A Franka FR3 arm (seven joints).
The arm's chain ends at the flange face. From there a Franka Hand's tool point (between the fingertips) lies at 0.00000 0.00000 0.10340 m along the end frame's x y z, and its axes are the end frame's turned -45 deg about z.
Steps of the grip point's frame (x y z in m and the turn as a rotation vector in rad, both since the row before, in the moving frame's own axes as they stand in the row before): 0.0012, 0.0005, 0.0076, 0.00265, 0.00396, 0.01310; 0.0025, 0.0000, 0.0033, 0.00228, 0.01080, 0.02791; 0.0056, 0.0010, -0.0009, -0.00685, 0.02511, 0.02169; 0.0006, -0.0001, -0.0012, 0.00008, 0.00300, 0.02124; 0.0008, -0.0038, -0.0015, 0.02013, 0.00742, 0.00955; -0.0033, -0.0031, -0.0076, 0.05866, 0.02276, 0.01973
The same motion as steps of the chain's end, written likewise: 0.0011, 0.0000, 0.0076, 0.00467, 0.00093, 0.01310; 0.0011, -0.0008, 0.0033, 0.00925, 0.00602, 0.02791; 0.0023, -0.0019, -0.0009, 0.01291, 0.02260, 0.02169; 0.0001, -0.0003, -0.0012, 0.00218, 0.00206, 0.02124; -0.0012, -0.0012, -0.0015, 0.01948, -0.00899, 0.00955; -0.0020, 0.0061, -0.0074, 0.05757, -0.02539, 0.01973
